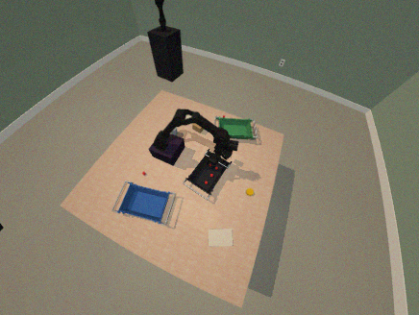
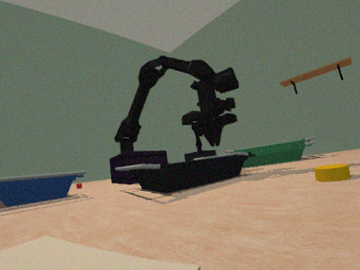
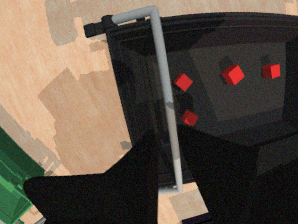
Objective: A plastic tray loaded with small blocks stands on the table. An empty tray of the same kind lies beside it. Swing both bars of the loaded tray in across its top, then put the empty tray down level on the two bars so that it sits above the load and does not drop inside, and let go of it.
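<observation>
My gripper tip is 250 mm past the blue tray, 500 mm to the left of it and 50 mm above it. Round my gripper tip: yellow disc (310 mm ahead, 70 mm to the right, 80 mm below); tan box (290 mm behind, 250 mm to the left, 60 mm below).
</observation>
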